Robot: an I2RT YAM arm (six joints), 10 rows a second.
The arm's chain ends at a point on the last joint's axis. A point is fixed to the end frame.
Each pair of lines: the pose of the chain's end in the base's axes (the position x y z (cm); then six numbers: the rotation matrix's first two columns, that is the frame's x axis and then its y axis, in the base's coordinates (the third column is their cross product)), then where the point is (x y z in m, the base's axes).
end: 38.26, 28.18, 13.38, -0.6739, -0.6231, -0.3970, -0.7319, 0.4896, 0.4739
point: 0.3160 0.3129 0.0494
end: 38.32, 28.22, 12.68, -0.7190, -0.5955, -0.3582, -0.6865, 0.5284, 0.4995
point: 0.3144 0.3154 0.0451
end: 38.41, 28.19, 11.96, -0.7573, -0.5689, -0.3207, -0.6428, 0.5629, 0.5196
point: 0.3134 0.3170 0.0403
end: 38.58, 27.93, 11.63, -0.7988, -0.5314, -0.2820, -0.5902, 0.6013, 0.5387
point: 0.3138 0.3173 0.0395
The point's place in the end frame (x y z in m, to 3 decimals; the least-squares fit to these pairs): 0.059 0.024 0.092
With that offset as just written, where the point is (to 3 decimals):
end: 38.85, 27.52, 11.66, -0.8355, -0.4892, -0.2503, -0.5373, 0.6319, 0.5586
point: 0.316 0.317 0.042
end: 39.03, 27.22, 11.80, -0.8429, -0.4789, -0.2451, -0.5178, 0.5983, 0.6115
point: 0.315 0.317 0.049
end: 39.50, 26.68, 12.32, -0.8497, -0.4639, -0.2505, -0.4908, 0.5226, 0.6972
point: 0.315 0.318 0.063
